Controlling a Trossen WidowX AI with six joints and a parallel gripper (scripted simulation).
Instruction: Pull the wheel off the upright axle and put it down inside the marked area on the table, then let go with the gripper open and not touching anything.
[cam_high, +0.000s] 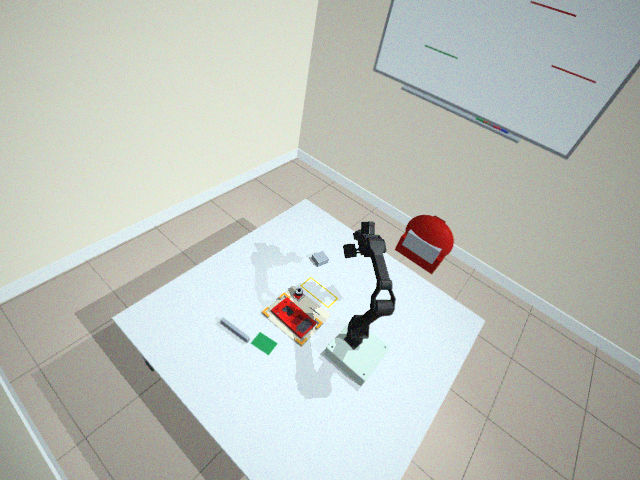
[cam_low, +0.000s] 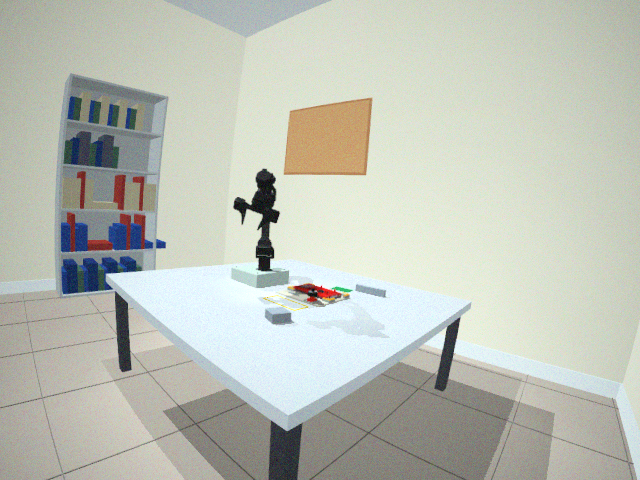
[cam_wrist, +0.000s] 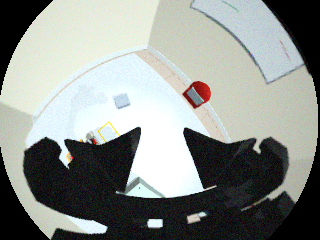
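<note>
Now: the dark wheel 260 mm below my gripper tip, 250 mm to the left of it and 110 mm ahead of it. Round my gripper tip: green square 540 mm to the left, 300 mm below, 10 mm ahead; then grey bar 610 mm to the left, 280 mm below, 130 mm ahead; then grey block 280 mm below, 230 mm ahead.
</note>
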